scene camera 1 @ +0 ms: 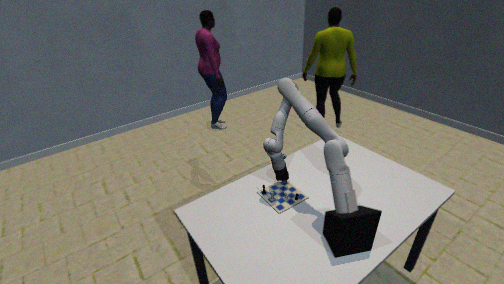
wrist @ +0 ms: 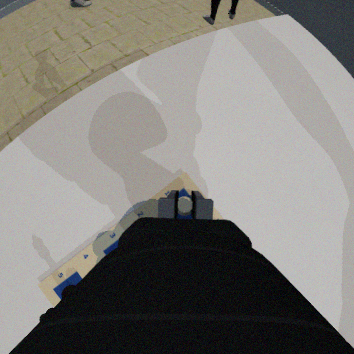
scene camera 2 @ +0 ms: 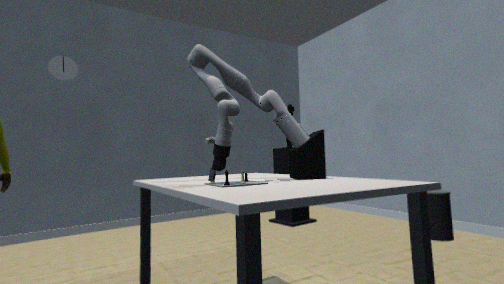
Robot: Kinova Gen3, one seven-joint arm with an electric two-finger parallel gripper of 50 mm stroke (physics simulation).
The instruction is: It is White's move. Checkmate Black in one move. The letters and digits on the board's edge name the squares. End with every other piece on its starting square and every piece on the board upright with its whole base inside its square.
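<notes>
The blue-and-cream board lies on the table. My gripper is shut on a pale piece, whose round top shows between the fingers in the wrist view. It is low over the blue corner square by the 1 label; whether the piece's base touches the board is hidden. A black piece stands upright at the 5-side corner. A white piece stands near it, a small pale piece farther along, and another black piece near the right corner.
The white table carries the arm's black base beyond the board's other side. Two people, one in pink and one in yellow-green, stand on the floor behind the table. Arm shadows cross the tabletop.
</notes>
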